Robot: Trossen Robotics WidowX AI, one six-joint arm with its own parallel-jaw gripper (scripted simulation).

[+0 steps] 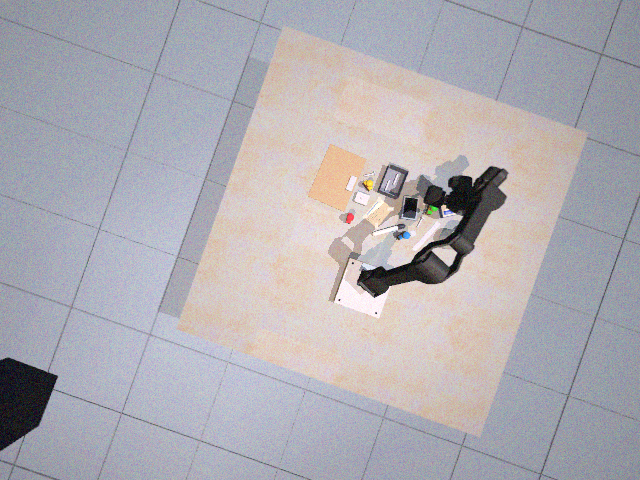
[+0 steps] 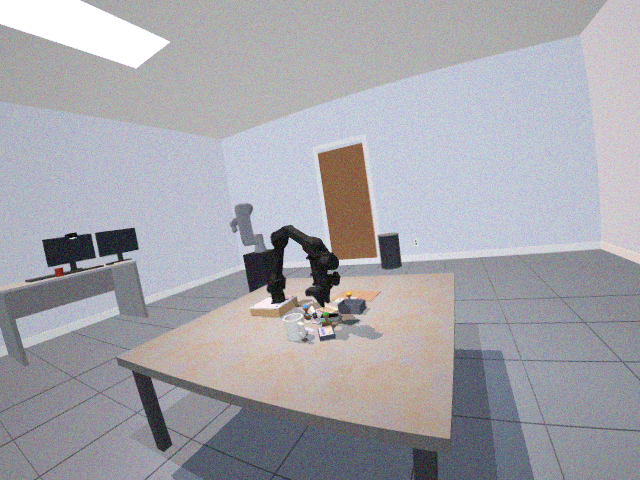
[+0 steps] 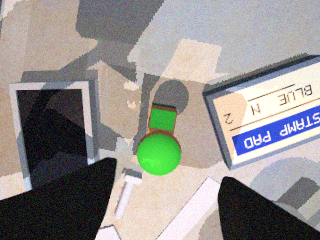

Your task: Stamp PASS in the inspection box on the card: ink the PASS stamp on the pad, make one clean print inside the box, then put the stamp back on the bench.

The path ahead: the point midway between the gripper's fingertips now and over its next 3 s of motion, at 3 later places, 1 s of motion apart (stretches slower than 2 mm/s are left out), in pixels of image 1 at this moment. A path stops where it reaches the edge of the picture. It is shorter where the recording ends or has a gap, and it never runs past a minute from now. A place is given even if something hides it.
My gripper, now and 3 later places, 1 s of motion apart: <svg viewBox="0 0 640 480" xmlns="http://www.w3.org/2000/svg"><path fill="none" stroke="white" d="M441 204L436 206L430 209L432 208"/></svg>
